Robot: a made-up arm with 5 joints.
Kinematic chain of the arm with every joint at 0, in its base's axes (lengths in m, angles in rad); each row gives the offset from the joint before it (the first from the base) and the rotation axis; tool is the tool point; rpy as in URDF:
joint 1: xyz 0 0 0.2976 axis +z
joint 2: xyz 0 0 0 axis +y
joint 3: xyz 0.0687 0 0.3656 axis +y
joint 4: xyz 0.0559 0 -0.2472 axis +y
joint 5: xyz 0.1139 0 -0.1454 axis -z
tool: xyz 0 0 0 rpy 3.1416 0 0
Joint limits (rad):
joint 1: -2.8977..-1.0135
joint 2: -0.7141..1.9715
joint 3: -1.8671..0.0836
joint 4: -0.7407..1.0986
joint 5: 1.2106..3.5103
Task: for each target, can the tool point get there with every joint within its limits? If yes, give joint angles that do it. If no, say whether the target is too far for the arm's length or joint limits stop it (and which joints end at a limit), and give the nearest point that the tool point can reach.
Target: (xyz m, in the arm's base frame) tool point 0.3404 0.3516 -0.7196
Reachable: no: too far | nearest point 0.0557 -0.0894 -0.2958 | short by 0.675 m
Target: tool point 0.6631 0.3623 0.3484
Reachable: no: joint limits stop it (at a limit: joint 2) | nearest point 0.1019 0.0557 0.1943 | short by 0.658 m
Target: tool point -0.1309 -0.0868 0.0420
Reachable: yes | joints -2.5561 1.0866 -0.0919 -0.2130 1.5946
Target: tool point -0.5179 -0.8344 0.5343
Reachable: no: too far | nearest point -0.3868 -0.6232 0.4744 | short by 0.256 m
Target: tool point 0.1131 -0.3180 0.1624
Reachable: yes | joints -1.2290 0.5448 -0.3027 -0.1132 1.6861
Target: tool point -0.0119 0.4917 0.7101
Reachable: no: joint limits stop it (at a limit: joint 2, joint 3, joint 4) | nearest point -0.0058 0.2415 0.9806 | short by 0.368 m
